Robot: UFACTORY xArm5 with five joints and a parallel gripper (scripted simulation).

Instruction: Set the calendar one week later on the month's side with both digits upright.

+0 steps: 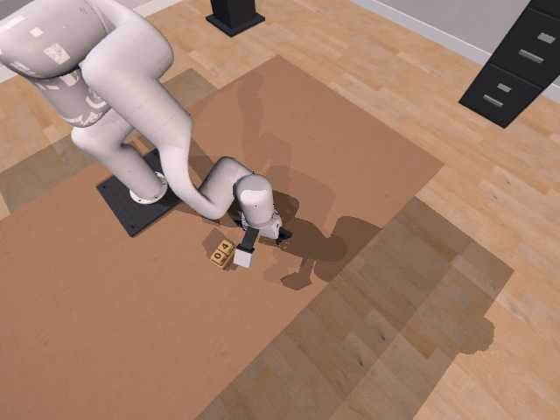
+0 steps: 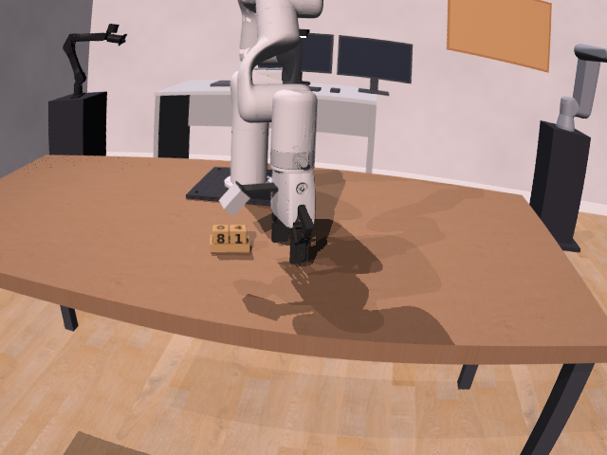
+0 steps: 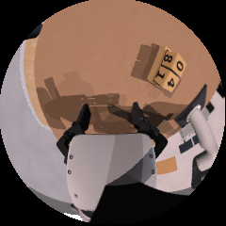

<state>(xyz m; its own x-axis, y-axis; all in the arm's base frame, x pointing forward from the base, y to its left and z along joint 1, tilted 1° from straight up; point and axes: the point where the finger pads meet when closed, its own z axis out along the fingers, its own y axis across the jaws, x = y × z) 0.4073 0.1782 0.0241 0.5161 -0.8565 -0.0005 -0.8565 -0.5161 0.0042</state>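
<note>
Right now the wooden calendar tray is 12 cm to the right of my hand, 5 cm behind it and 3 cm below it.
</note>
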